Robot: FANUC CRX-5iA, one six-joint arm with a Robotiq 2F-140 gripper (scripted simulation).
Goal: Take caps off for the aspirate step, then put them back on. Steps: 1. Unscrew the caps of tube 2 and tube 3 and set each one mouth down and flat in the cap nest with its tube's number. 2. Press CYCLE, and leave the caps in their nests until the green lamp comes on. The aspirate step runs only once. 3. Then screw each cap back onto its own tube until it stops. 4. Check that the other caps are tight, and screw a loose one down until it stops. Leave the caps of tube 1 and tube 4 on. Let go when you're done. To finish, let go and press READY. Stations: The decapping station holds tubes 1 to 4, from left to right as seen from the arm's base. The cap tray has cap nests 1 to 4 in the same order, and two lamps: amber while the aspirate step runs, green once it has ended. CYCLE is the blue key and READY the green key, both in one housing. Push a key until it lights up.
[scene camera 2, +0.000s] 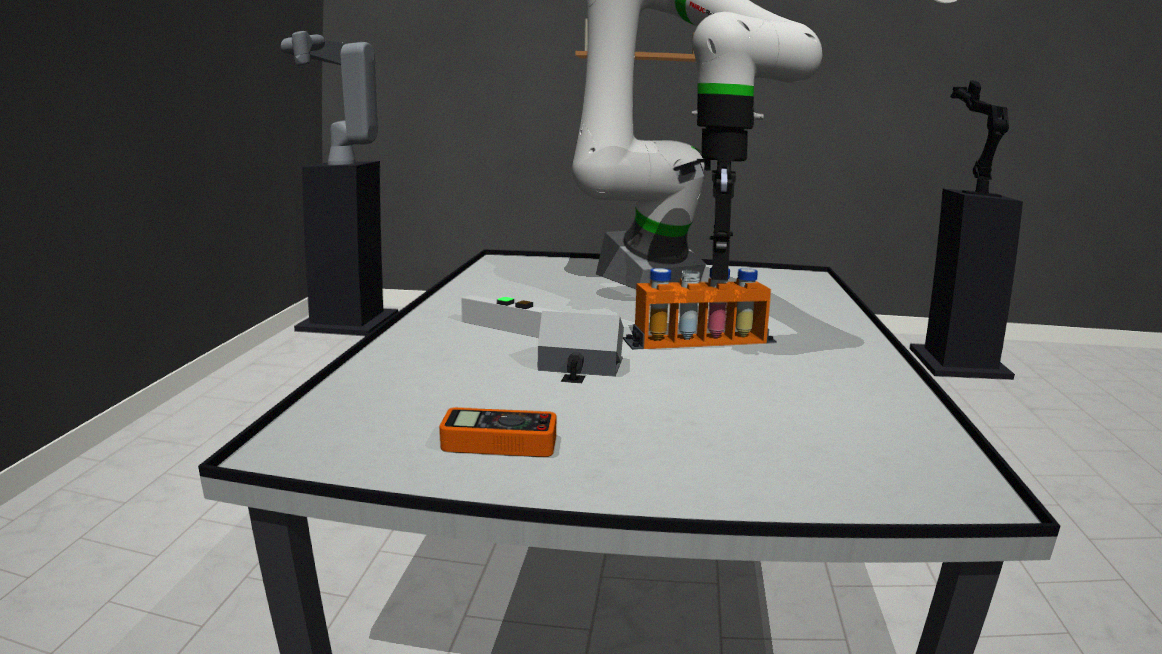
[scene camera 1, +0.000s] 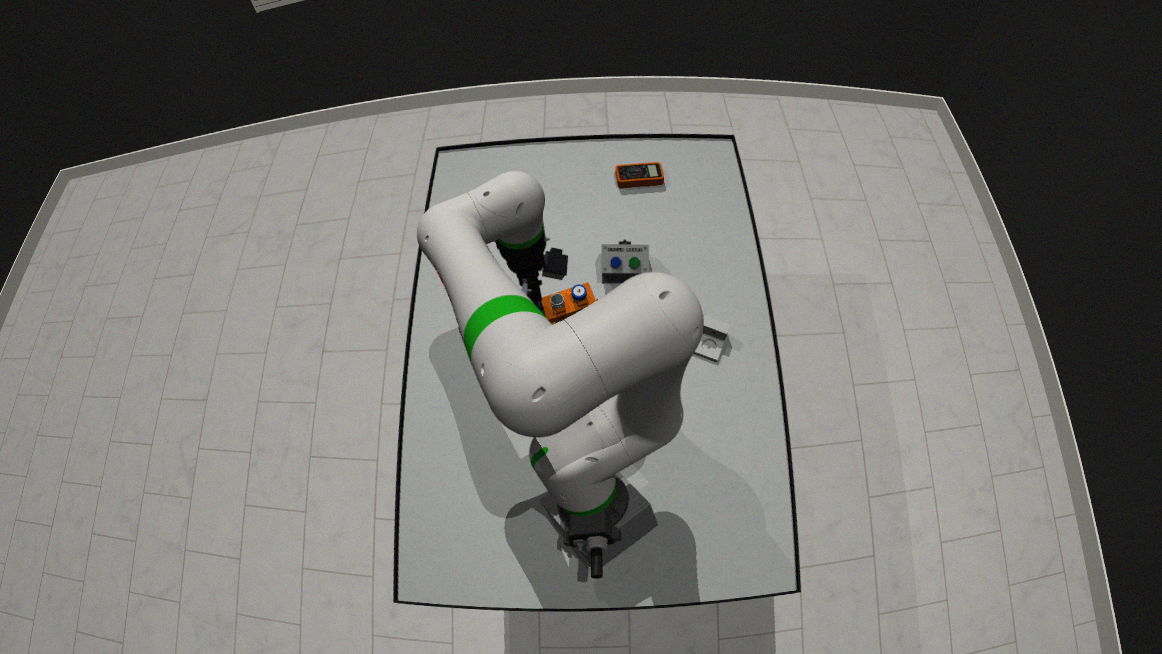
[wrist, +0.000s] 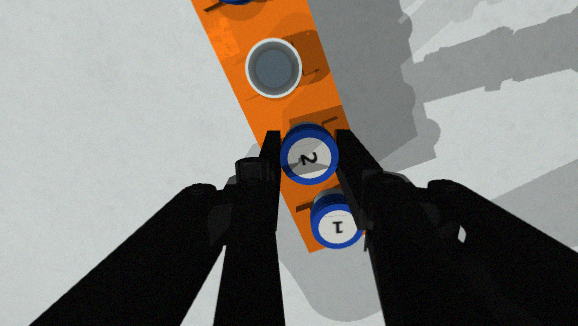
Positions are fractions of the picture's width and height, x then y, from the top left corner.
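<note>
Grey key housing (scene camera 1: 0.54, 0.38), seen. Also my gripper (scene camera 2: 0.62, 0.42), (wrist: 0.53, 0.46).
</note>
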